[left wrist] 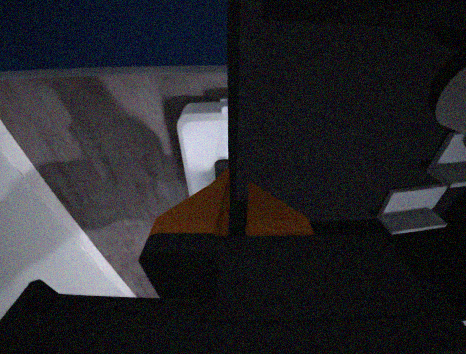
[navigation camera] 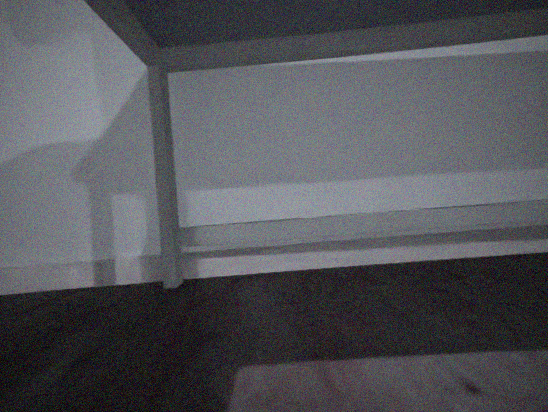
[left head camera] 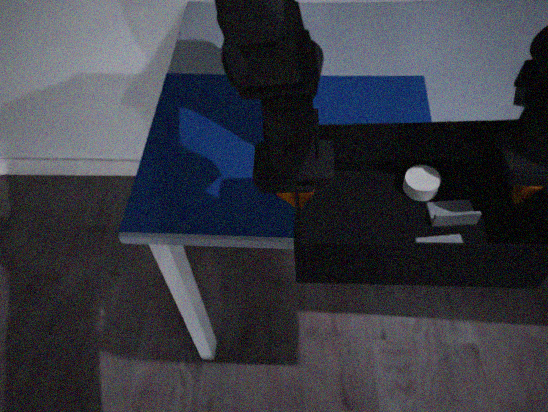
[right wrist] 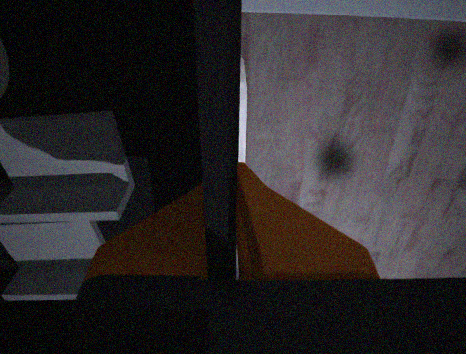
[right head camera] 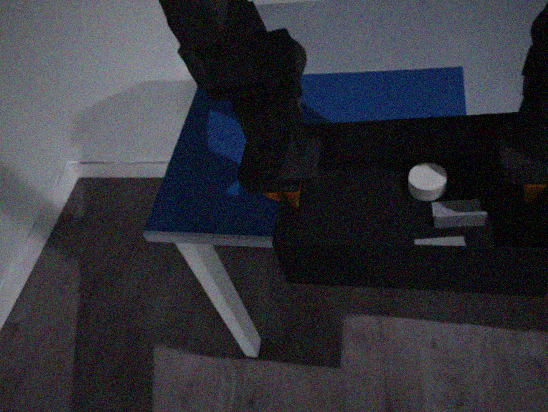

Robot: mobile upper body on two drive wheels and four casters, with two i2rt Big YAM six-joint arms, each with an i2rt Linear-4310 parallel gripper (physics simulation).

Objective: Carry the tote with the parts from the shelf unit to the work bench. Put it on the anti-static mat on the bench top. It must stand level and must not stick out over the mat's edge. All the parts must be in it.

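Frame: origin at the left arm's base, x ahead, y left, z up, level; millimetres.
Where they show: left gripper, fingertip midpoint: [left head camera: 299,205] [right head camera: 295,205]; right gripper, fingertip midpoint: [left head camera: 516,200] [right head camera: 529,200].
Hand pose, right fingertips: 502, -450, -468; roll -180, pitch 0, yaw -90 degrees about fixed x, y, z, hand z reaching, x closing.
After its pixels a point has its place, as x, y, z.
The black tote [left head camera: 387,204] {514, -285, -497} hangs level over the bench's front right part, its near half out over the floor. In it lie a white cylinder [left head camera: 422,182] {536, -333, -472}, a grey block [left head camera: 452,212] {496, -372, -489} and a flat grey strip [left head camera: 439,239] {450, -347, -490}. The blue anti-static mat [left head camera: 207,163] {721, 33, -646} covers the bench top to the left of and behind the tote. My left gripper [left head camera: 297,198] {494, -154, -476} is shut on the tote's left wall; its orange fingers [left wrist: 236,211] {494, -154, -476} sit on either side of the wall. My right gripper [right wrist: 232,176] {502, -450, -468} is shut on the opposite wall, with grey parts [right wrist: 87,197] {483, -384, -479} beside it.
The bench's white front leg [left head camera: 184,298] {572, 117, -967} stands below the mat's near edge. A pale wall rises behind the bench. My white base [left wrist: 203,147] {174, -73, -1150} shows over the floor. The navigation view shows a bench leg [navigation camera: 164,176] {1214, 105, -1070} and a low rail [navigation camera: 329,233] {1216, -382, -1282}.
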